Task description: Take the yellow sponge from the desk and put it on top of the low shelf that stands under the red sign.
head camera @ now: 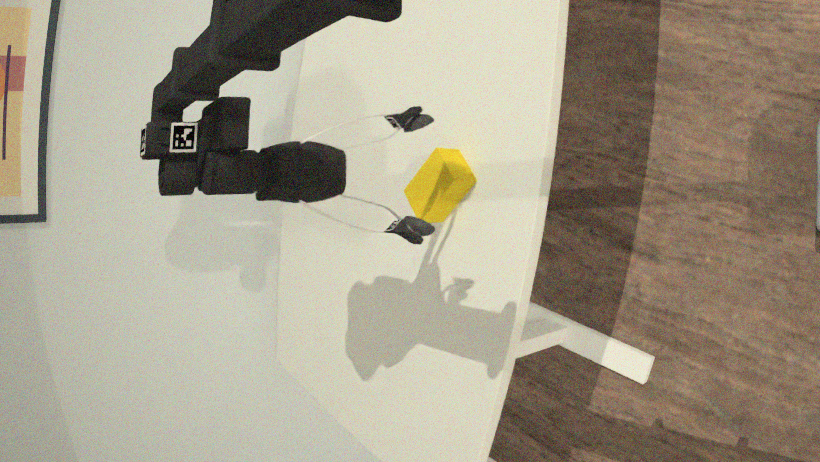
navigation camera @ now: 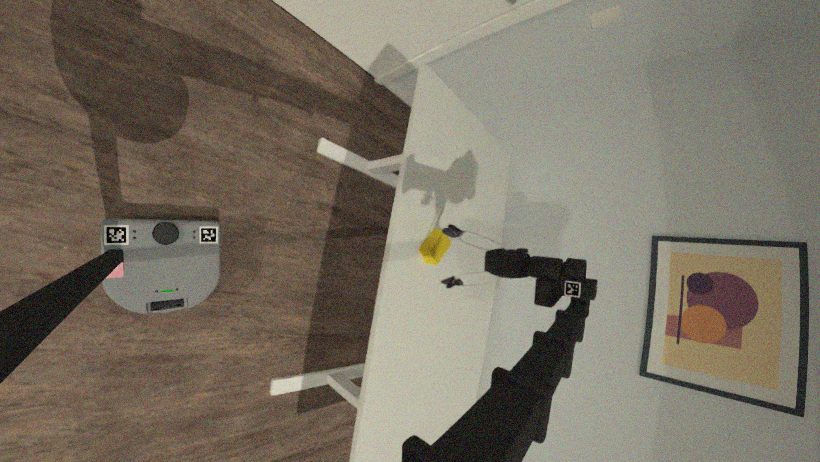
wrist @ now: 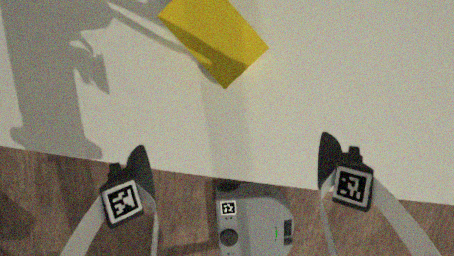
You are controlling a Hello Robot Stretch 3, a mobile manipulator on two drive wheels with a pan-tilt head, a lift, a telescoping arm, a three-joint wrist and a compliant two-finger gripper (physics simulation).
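Seen in the pictures: gripper, fingertip midpoint: (head camera: 430, 174) (navigation camera: 443, 255); robot's base, origin of the base link: (navigation camera: 166, 232).
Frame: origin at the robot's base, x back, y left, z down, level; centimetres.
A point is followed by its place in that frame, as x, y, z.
Note:
The yellow sponge (head camera: 438, 186) @[0.8, -65.7, -76.5] (navigation camera: 434, 246) @[0.6, -64.6, -76.6] (wrist: 215, 37) lies on the white desk (head camera: 493, 252) @[-8.3, -58.8, -72.1] (navigation camera: 421, 344) @[34.6, -65.8, -72.1] (wrist: 310, 100), turned at an angle to the fingers. My gripper (head camera: 421, 173) @[2.2, -57.6, -84.9] (navigation camera: 452, 256) @[2.2, -57.6, -84.9] (wrist: 233, 158) @[2.2, -57.6, -84.9] is open, and no object is held between its fingers. Its shadow falls on the desk, apart from the fingers. In the head view the sponge is just beyond the fingertips, partly overlapped by the lower one. In the wrist view the sponge is above the fingertips, cut off by the top edge. The low shelf and the red sign do not show in these views.
My wheeled base (navigation camera: 166, 258) @[7.9, -0.1, -16.0] (wrist: 257, 215) stands on the wooden floor (head camera: 734, 229) @[-6.4, -41.1, 0.0] (navigation camera: 241, 355) @[55.9, -26.2, -0.1] beside the desk. Desk feet (head camera: 628, 358) (navigation camera: 298, 383) stick out onto the floor. A pale wall with a framed picture (head camera: 42, 114) @[18.9, -127.1, -137.6] (navigation camera: 723, 321) @[23.5, -126.0, -159.5] is behind the desk.

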